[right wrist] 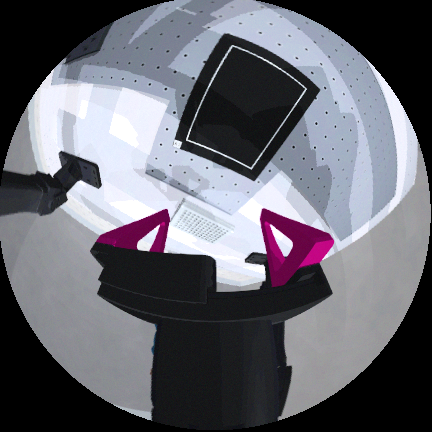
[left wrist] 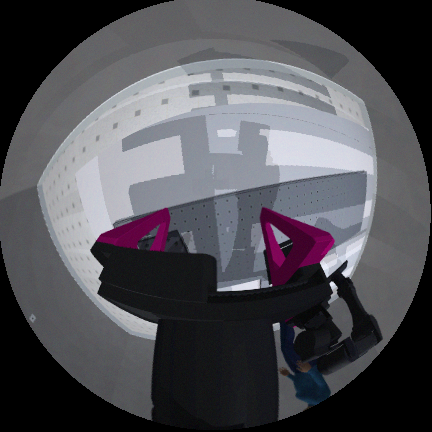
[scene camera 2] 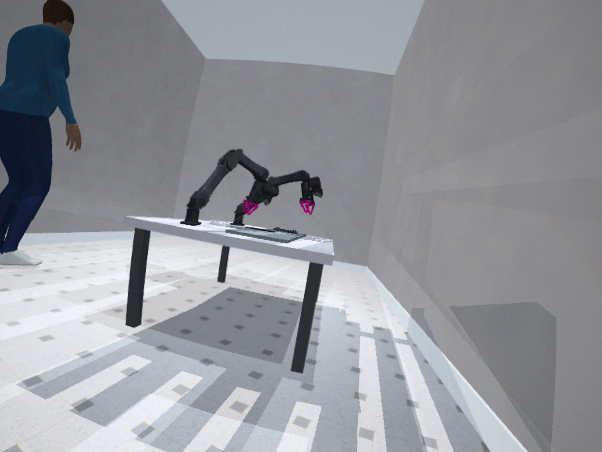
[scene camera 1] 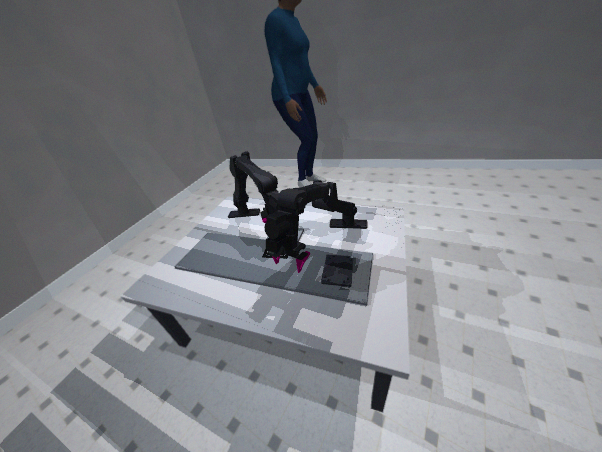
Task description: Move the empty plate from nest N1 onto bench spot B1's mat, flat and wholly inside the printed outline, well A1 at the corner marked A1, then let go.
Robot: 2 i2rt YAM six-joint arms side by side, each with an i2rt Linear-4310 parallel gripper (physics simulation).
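Frame: origin at the left arm's base, x ahead, y left, z up, level; millimetres.
Where they show: left gripper, fingertip midpoint: (left wrist: 214,212) (scene camera 2: 308,213) (scene camera 1: 288,267); right gripper, fingertip midpoint: (right wrist: 214,213) (scene camera 2: 246,213); left arm's base, origin of the base link: (right wrist: 77,166) (scene camera 1: 348,224); right arm's base, origin of the base link: (left wrist: 333,273) (scene camera 2: 191,223) (scene camera 1: 244,213).
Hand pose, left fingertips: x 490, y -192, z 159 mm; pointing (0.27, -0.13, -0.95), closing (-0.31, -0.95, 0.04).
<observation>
Each offset is from my left fingertips to the top centre of the thing. "pt": to the spot under its first point. Level surfaces: height alone.
The white plate with its grid of wells {pt dy -183, dx -490, dz -145 mm} (right wrist: 204,223) lies at the lower middle of the right wrist view, beyond the perforated board. I cannot make out the nest's outline around it. The black mat {dz -145 mm} (right wrist: 245,110) has a white printed outline with no plate inside it; its A1 label {pt dy -87, dx -353, dz -145 mm} (right wrist: 177,144) is at the lower left corner. My right gripper (right wrist: 214,213) (scene camera 2: 250,207) is open and empty, raised above the bench, and mostly hidden in scene camera 1. My left gripper (scene camera 1: 290,261) (scene camera 2: 307,206) (left wrist: 214,212) is open and empty above the board.
A dark, flat, square fixture {dy +167, dx -138, dz -125 mm} (scene camera 1: 337,270) (right wrist: 86,46) sits on the right end of the perforated grey board {dz -146 mm} (scene camera 1: 225,254) (left wrist: 320,197). The arms cross close together in scene camera 1. A person (scene camera 1: 289,55) (scene camera 2: 35,75) stands behind the table {dz -159 mm} (scene camera 1: 350,335).
</observation>
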